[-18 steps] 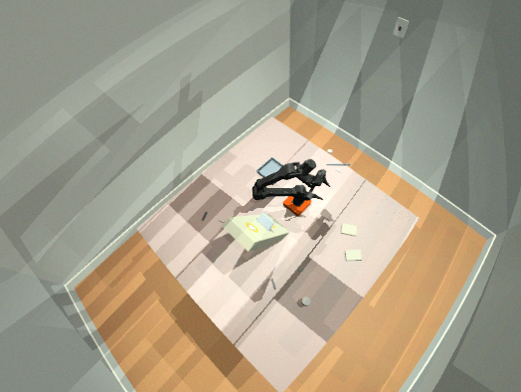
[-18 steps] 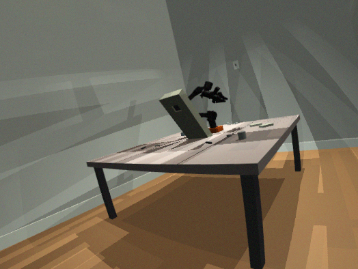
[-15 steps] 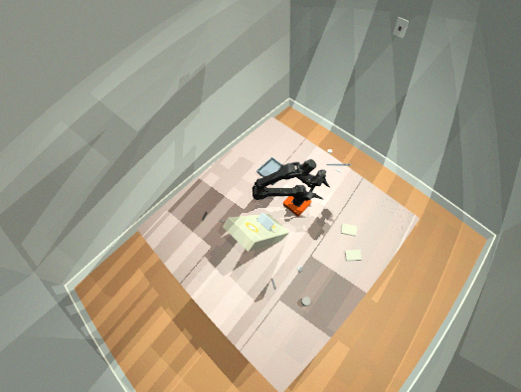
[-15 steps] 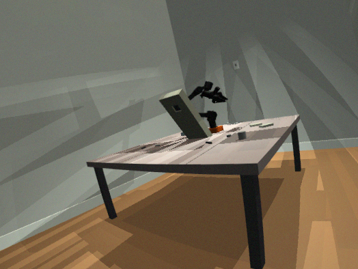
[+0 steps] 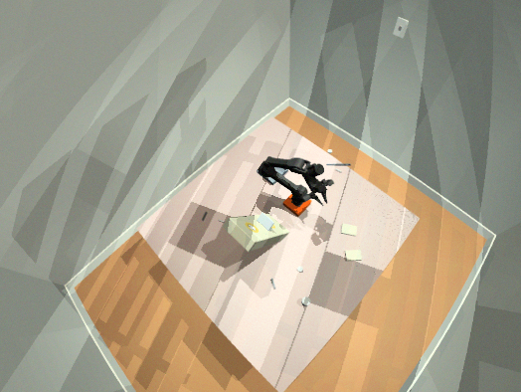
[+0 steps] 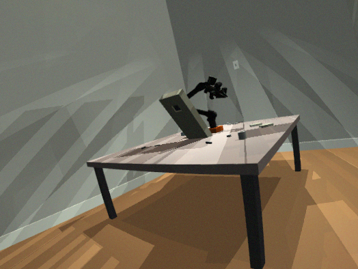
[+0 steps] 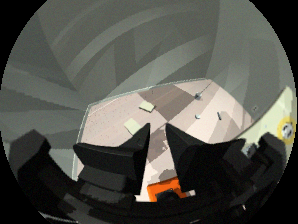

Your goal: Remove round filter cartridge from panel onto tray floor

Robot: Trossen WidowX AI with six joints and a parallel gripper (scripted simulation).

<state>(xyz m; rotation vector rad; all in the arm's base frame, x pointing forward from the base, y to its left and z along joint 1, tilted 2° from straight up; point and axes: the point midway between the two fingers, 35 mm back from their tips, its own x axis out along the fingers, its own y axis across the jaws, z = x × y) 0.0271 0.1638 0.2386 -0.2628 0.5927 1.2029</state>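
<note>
The round grey filter cartridge lies 35 cm ahead of my gripper tip and 22 cm to the right of it. Also, from my gripper tip: blue-grey tray: 13 cm behind, 46 cm to the right, 25 cm below.
</note>
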